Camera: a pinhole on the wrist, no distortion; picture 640 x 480 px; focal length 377.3 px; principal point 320.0 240.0 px. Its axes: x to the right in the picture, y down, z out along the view. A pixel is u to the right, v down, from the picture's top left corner.
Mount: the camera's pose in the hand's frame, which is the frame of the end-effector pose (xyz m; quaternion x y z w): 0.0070 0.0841 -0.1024 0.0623 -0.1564 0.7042 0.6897
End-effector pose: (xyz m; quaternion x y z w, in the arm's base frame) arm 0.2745 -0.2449 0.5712 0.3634 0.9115 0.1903 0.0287
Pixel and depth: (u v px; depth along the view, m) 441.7 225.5 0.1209
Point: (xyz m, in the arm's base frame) 0.3380 -0.1849 0.5794
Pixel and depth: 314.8 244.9 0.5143
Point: 0.3425 -0.2181 0.1846
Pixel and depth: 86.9 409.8 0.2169
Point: 0.2944 -0.3774 0.4763
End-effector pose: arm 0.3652 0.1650 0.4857 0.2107 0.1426 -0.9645 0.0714
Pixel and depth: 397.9 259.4 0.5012
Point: 0.2955 0.0225 0.8624
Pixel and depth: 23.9 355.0 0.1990
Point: 0.3939 0.2806 0.5732
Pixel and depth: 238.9 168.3 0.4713
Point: 0.1737 0.2120 0.7888
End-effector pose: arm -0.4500 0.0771 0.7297 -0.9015 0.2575 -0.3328 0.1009
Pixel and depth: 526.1 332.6 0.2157
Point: -0.4674 0.0095 0.5427
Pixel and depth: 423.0 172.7 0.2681
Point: -0.3506 0.0092 0.5779
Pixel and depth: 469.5 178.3 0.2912
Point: -0.3444 -0.0159 0.5374
